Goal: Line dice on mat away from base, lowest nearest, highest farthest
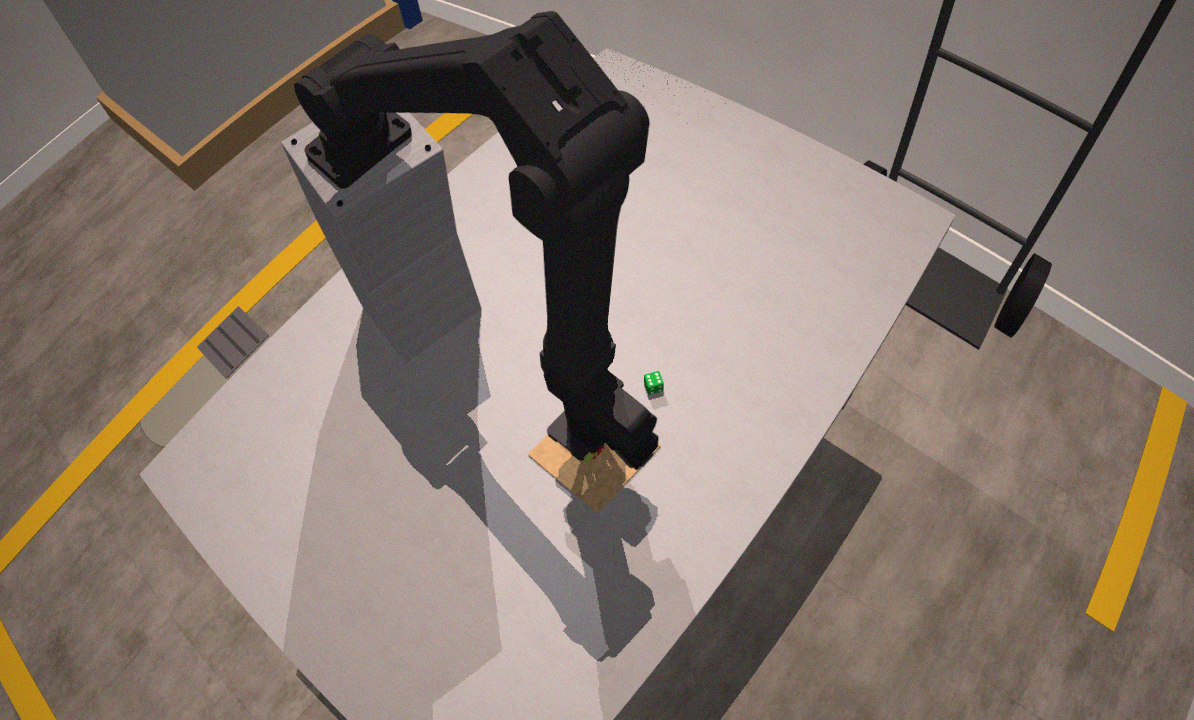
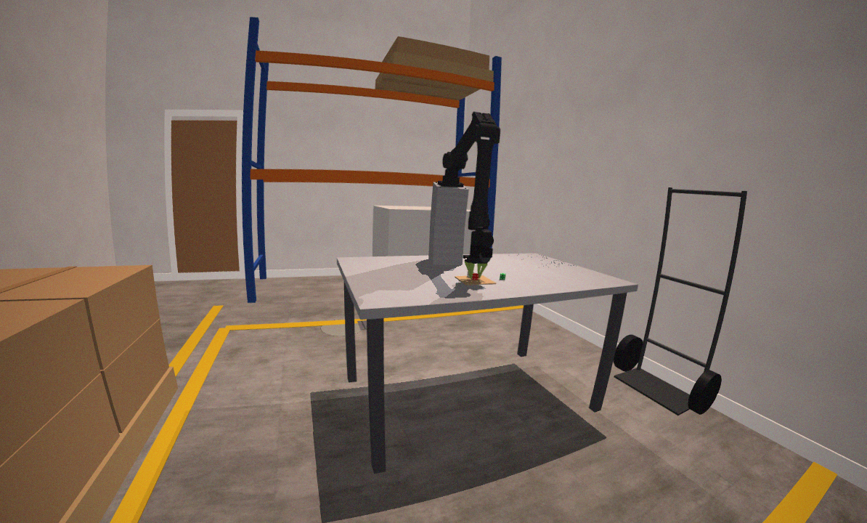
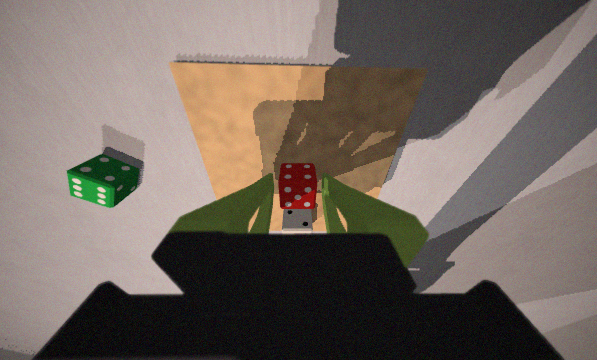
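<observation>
My hand is right at the red die. From my hand the other things lie so: green die (14 cm to the left); tan mat (1 cm below); white die (5 cm behind).
</observation>
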